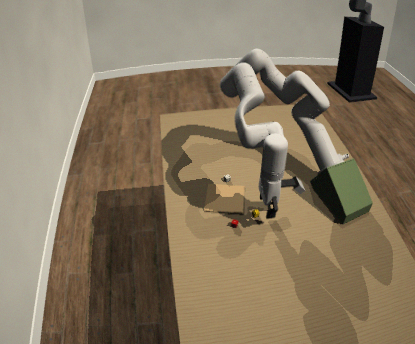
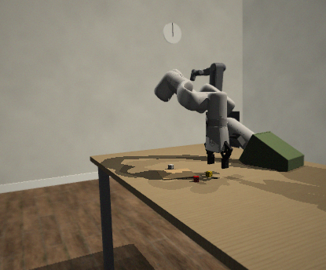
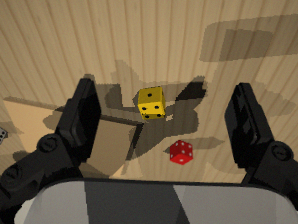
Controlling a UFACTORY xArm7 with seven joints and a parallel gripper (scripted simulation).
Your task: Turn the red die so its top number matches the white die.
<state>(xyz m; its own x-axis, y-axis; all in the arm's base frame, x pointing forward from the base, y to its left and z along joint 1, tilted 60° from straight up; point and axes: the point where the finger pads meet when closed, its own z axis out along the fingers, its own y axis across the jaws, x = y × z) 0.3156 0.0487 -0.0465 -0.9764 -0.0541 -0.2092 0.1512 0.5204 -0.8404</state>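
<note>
The yellow die lies 40 mm below my hand, 40 mm ahead of it and 10 mm to the right of it. Round my hand: tan mat: 130 mm to the right, 110 mm ahead, 50 mm below; white die: 220 mm to the right, 70 mm ahead, 40 mm below; red die: 120 mm ahead, 40 mm below, 10 mm to the left.
</note>
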